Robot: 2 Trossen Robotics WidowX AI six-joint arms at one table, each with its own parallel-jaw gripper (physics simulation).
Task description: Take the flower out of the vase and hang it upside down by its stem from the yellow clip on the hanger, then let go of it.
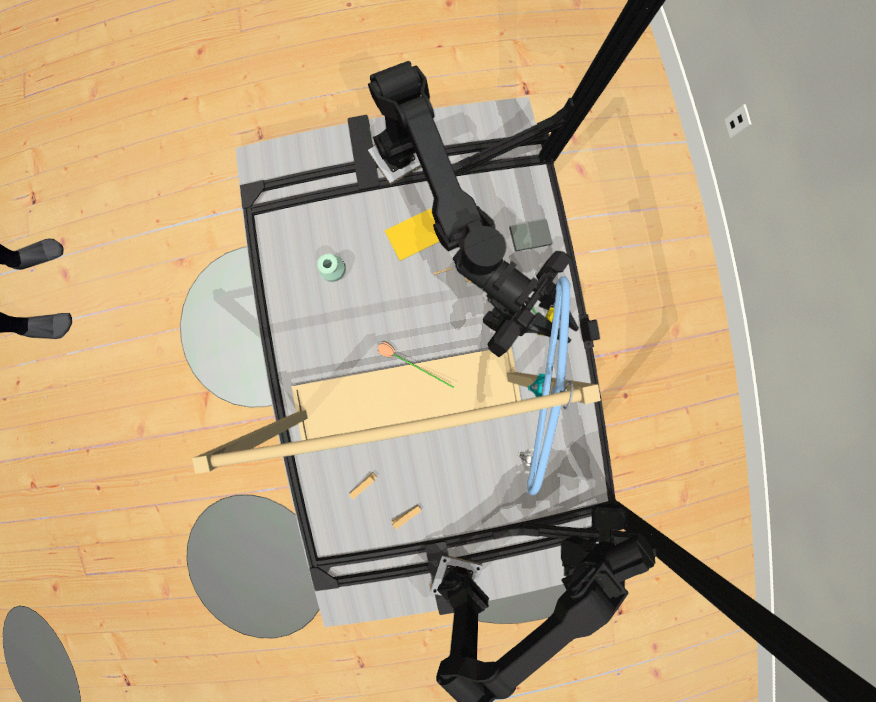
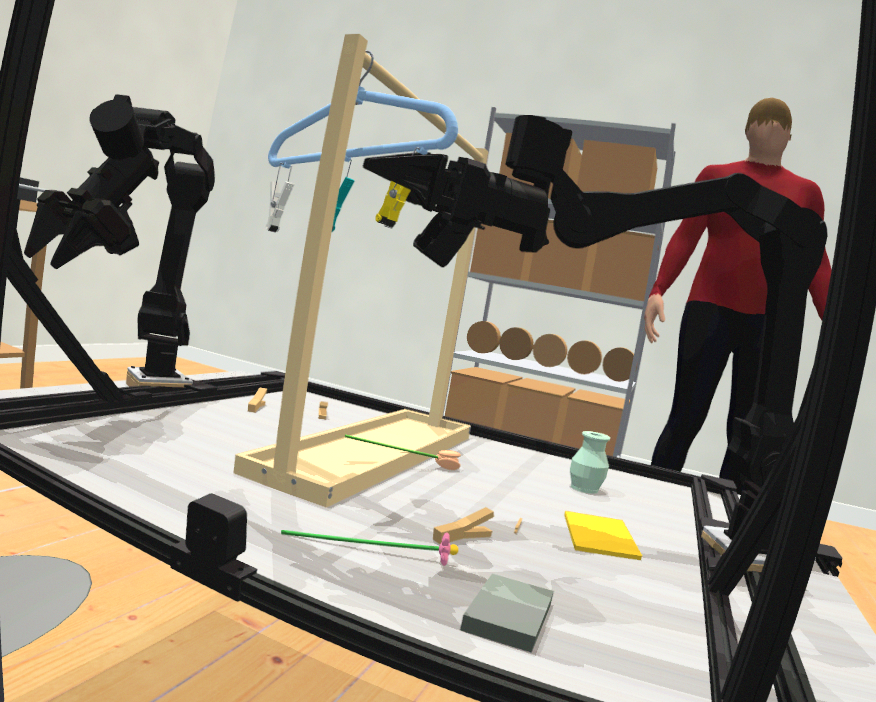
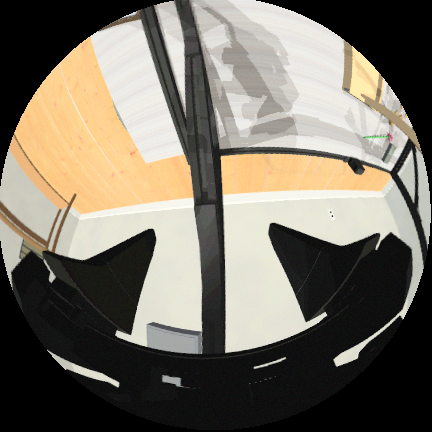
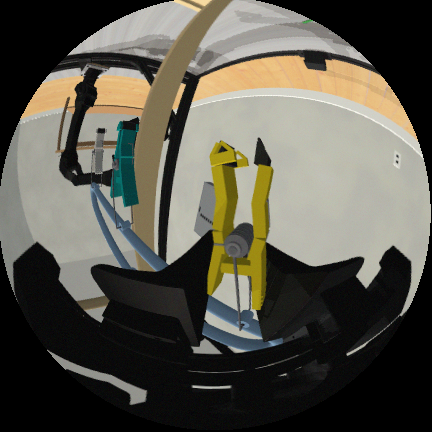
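Seen in the pictures: left gripper, fingertip midpoint: [image 1: 618,541] [image 2: 39,261] [image 3: 212,231]; right gripper, fingertip midpoint: [image 1: 573,335] [image 2: 365,163] [image 4: 227,235]; left arm's base at its link origin: [image 1: 456,579] [image 2: 159,373]; right arm's base at its link origin: [image 1: 397,155].
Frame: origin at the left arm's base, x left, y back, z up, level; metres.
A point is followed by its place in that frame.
The green vase [image 1: 332,272] @(y -0.601, x 0.458, z 0.053 m) [image 2: 589,468] @(y -0.632, x 0.449, z 0.008 m) stands upright; no stem shows in its mouth. An orange flower [image 1: 385,348] @(y -0.477, x 0.306, z -0.004 m) [image 2: 448,460] @(y -0.486, x 0.294, z -0.015 m) lies with its stem over the rack's tray. A pink flower [image 2: 444,548] @(y -0.730, x 0.065, z -0.011 m) [image 3: 390,136] lies on the table. The yellow clip [image 1: 550,314] @(y -0.600, x 0.051, z 0.340 m) [image 2: 393,202] @(y -0.592, x 0.041, z 0.314 m) [image 4: 225,192] @(y -0.577, x 0.051, z 0.308 m) hangs from the blue hanger [image 1: 535,475] @(y -0.359, x 0.011, z 0.371 m) [image 2: 442,120] @(y -0.637, x 0.052, z 0.403 m) [image 4: 145,250] @(y -0.529, x 0.041, z 0.369 m). My right gripper [image 1: 571,333] @(y -0.578, x 0.008, z 0.348 m) [image 2: 380,169] @(y -0.578, x 0.008, z 0.348 m) [image 4: 227,235] @(y -0.578, x 0.008, z 0.348 m) is shut on the clip's handle ends; its jaws stand apart, with nothing between them. My left gripper [image 2: 42,259] @(y -0.237, x -0.256, z 0.189 m) [image 3: 212,231] @(y -0.237, x -0.256, z 0.189 m) is open and empty, far from the clip.
The wooden rack [image 1: 409,429] @(y -0.395, x 0.213, z 0.500 m) [image 2: 314,277] @(y -0.508, x 0.011, z 0.222 m) stands mid-table, with a post close to the hanger. A teal clip [image 2: 342,203] @(y -0.496, x 0.038, z 0.313 m) [image 4: 127,165] @(y -0.496, x 0.033, z 0.313 m) and a white clip [image 2: 279,204] @(y -0.382, x 0.013, z 0.308 m) also hang there. A yellow pad [image 2: 603,535] @(y -0.759, x 0.310, z -0.027 m), a grey block [image 2: 506,610] @(y -0.835, x 0.043, z -0.018 m) and wooden pieces lie on the table.
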